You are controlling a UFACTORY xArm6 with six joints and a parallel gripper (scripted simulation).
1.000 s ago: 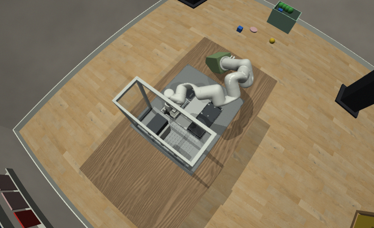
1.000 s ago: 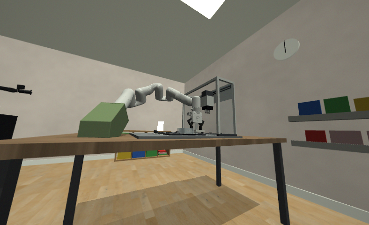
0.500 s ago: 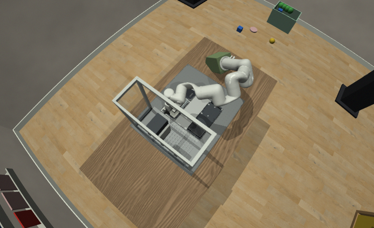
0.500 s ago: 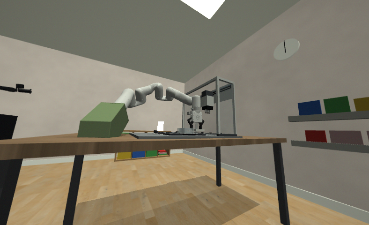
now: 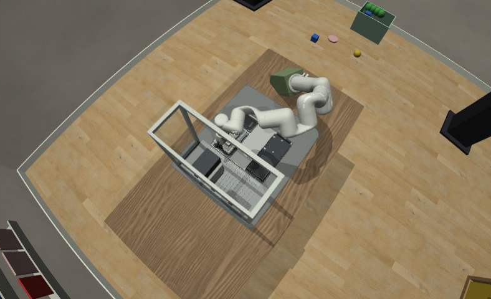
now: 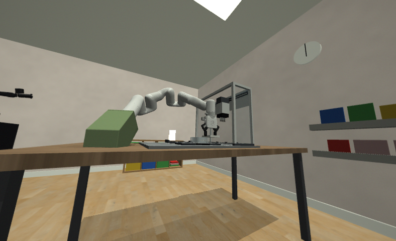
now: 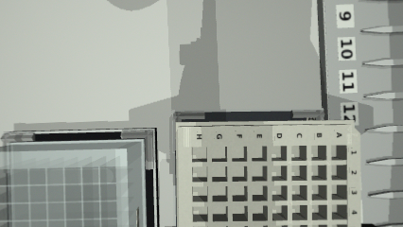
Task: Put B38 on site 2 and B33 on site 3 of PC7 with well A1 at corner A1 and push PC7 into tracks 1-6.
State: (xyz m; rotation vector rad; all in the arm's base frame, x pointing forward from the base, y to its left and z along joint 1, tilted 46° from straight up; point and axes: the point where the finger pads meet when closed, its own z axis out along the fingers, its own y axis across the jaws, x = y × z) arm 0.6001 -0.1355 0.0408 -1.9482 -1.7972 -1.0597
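Now: the dark plate carrier 25 cm to the left of my hand, 13 cm behind it and 6 cm below it. Round my hand: white 96-well plate (1 cm below); then nest s1 (22 cm behind, 7 cm below, 3 cm to the right); then deep-well block (11 cm behind, 4 cm below, 2 cm to the right).
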